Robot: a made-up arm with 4 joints. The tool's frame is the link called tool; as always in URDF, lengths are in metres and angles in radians. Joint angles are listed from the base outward. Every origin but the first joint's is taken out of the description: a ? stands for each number. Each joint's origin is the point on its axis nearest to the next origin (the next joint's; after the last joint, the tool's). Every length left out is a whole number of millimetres.
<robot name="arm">
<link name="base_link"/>
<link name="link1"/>
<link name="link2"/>
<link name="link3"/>
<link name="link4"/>
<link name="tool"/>
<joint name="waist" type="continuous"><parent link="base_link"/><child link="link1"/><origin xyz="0.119 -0.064 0.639" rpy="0 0 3.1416"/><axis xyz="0 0 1"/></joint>
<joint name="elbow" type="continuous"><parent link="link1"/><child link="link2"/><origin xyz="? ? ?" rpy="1.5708 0 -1.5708"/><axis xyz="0 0 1"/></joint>
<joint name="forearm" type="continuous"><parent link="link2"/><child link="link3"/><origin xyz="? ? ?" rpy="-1.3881 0.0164 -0.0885"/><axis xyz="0 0 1"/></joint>
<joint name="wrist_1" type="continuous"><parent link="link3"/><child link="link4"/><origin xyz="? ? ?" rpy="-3.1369 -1.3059 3.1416"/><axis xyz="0 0 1"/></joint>
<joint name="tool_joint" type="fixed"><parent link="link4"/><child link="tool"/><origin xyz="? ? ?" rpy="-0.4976 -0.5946 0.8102"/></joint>
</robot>
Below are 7 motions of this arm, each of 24 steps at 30 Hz.
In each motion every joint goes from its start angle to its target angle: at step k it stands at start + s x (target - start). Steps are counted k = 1, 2, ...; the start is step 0. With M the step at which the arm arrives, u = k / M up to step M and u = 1 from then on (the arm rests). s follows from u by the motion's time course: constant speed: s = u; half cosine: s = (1 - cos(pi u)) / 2; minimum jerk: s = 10 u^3 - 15 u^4 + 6 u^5.
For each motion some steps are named. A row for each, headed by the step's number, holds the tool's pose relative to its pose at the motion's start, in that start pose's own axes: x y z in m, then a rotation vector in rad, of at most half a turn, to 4 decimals.
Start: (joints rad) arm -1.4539 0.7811 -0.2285 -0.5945
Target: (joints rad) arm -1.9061 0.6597 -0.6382 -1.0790
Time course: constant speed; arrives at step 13
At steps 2, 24:
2: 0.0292 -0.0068 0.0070 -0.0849 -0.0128 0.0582
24: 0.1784 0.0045 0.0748 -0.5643 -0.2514 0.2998

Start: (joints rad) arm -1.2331 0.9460 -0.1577 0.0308
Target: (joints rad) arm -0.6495 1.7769 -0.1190 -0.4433
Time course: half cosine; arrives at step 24
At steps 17, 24:
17: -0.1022 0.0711 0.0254 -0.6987 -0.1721 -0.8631
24: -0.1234 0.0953 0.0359 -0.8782 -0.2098 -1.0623

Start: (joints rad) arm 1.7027 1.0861 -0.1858 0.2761
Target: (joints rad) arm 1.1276 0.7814 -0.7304 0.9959
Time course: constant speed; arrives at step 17
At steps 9, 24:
9: 0.0935 -0.0169 -0.0117 0.3656 0.0399 0.7932
24: 0.1559 -0.0074 -0.0122 0.7210 0.1674 1.4768

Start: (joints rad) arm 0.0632 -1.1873 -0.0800 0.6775
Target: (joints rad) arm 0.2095 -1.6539 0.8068 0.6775
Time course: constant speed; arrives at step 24
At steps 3, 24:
3: -0.0131 0.0036 -0.0029 0.0495 -0.0667 -0.0884
24: -0.0805 0.0581 -0.0126 0.3230 -0.3819 -0.7903

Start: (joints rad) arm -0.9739 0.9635 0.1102 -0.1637
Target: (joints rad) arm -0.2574 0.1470 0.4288 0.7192
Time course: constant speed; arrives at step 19
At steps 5, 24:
5: -0.0700 0.0405 0.0364 0.2078 0.1102 -0.0715
24: -0.1655 0.2040 0.1768 0.8048 0.0697 -0.5221

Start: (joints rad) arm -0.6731 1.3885 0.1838 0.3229
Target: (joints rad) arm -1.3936 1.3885 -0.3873 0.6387
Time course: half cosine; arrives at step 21
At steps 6, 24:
6: 0.0391 -0.0152 -0.0272 0.1005 -0.0070 0.2247
24: 0.2010 0.0103 -0.1246 0.4616 -0.0952 1.2154

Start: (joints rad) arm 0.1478 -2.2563 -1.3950 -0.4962
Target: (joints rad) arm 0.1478 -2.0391 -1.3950 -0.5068
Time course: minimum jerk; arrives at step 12
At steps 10, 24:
10: -0.0029 -0.0075 0.0003 -0.1435 0.0482 -0.1590
24: -0.0030 -0.0078 0.0003 -0.1488 0.0500 -0.1648

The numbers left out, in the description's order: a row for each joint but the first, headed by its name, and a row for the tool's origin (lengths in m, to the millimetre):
elbow: -0.203 0.037 0
forearm: 0.153 -0.042 0
wrist_1: -0.066 -0.132 0
tool: 0.059 0.01 0

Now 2 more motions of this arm.
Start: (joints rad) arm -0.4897 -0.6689 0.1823 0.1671
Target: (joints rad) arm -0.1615 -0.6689 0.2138 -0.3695
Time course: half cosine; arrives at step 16
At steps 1, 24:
1: -0.0005 -0.0001 -0.0011 -0.0002 0.0004 -0.0049
24: -0.0447 0.0136 -0.1132 0.0239 0.1185 -0.4997

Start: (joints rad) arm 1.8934 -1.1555 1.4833 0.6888
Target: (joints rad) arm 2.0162 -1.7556 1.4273 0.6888
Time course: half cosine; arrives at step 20
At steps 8, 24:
8: 0.0109 0.0218 0.0281 -0.0609 0.1757 -0.1081
24: 0.0566 0.0568 0.0664 -0.1574 0.5242 -0.3002

